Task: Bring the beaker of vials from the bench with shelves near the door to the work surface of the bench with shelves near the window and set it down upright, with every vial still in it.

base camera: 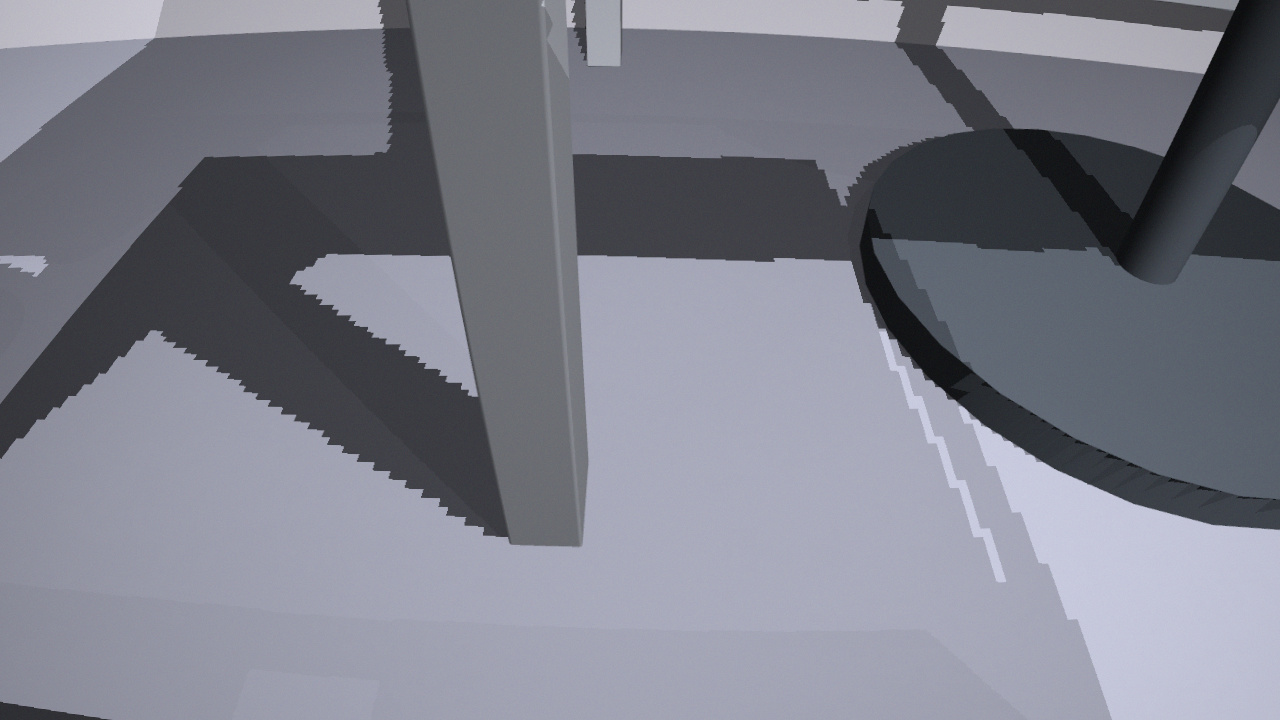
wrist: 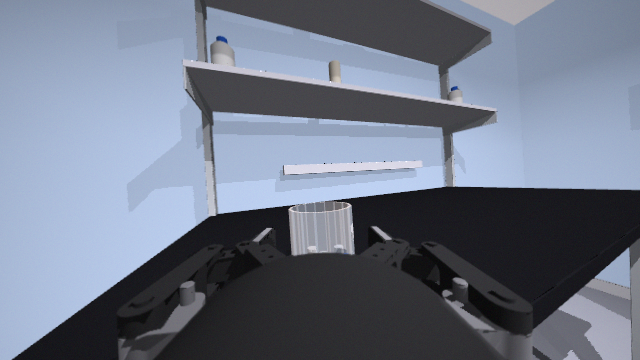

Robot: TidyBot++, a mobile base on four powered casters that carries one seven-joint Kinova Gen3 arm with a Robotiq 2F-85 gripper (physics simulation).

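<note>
The clear beaker [wrist: 321,227] stands upright on the black bench top [wrist: 450,220] in the wrist view, a little below the middle. The tops of two vials show faintly through its lower wall; its base and the rest of the vials are hidden behind the gripper's dark body. My gripper [wrist: 321,237] is open, with one finger to the left and one to the right of the beaker and a gap visible on each side. How deep the beaker stands between the fingertips is hard to tell. The beaker does not show in the base camera view.
Above the bench are a lower shelf [wrist: 325,102] with bottles and an upper shelf [wrist: 350,20]. A white strip [wrist: 352,168] is on the wall. In the base camera view, a grey bench leg [base camera: 514,313] stands ahead, and a round dark stool base [base camera: 1074,358] is at the right.
</note>
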